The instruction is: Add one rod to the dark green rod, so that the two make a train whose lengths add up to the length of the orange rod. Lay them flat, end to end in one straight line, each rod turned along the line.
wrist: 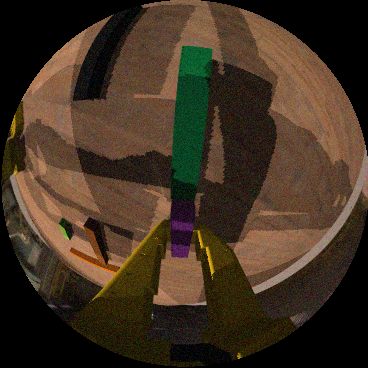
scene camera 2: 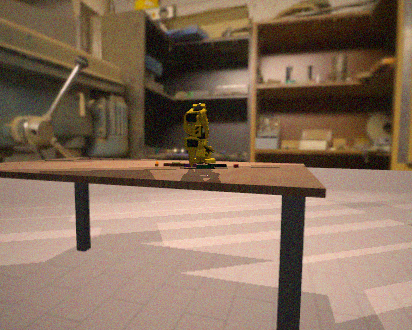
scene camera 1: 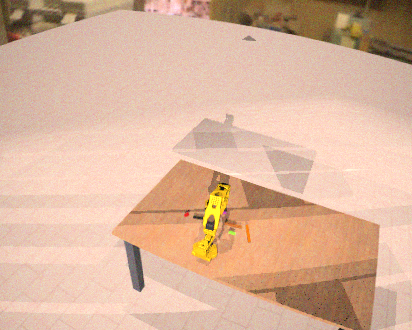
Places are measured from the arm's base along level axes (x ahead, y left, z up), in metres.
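Pixels of known places: hand, tool point: (wrist: 171,227) (scene camera 2: 191,165) (scene camera 1: 221,213); arm's base, link origin: (scene camera 2: 201,162) (scene camera 1: 206,248).
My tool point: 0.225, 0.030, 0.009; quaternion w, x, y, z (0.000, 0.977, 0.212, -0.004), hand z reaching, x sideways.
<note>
Ahead of a thing's pixels: the offset from my tool point to its top centre, as dx, dy, dz. Level surfaces: height alone.
The dark green rod @(-0.016, +0.047, +0.001) (wrist: 191,125) lies flat in the wrist view, running from upper middle to the centre. A short purple rod @(+0.006, -0.001, +0.005) (wrist: 182,222) (scene camera 1: 225,213) is between the jaws of my gripper (wrist: 182,235), which is shut on it. In the wrist view the purple rod's far end meets the near end of the green rod, and the two run nearly in one line, with a slight bend. Whether the ends truly touch, and whether the purple rod rests on the table, I cannot tell. The orange rod @(-0.060, -0.160, +0.001) (scene camera 1: 248,233) (wrist: 94,261) lies apart from them.
A brown rod @(-0.043, -0.081, +0.001) (wrist: 96,240) (scene camera 1: 233,225) and a light green rod @(-0.091, -0.095, +0.001) (wrist: 65,228) (scene camera 1: 232,233) lie near the orange rod. A black rod @(-0.075, +0.074, +0.001) (wrist: 102,55) (scene camera 1: 198,217) lies left of the green rod in the wrist view. A red rod @(-0.086, +0.142, +0.001) (scene camera 1: 187,214) lies on the table @(dz -0.010) (scene camera 1: 320,245).
</note>
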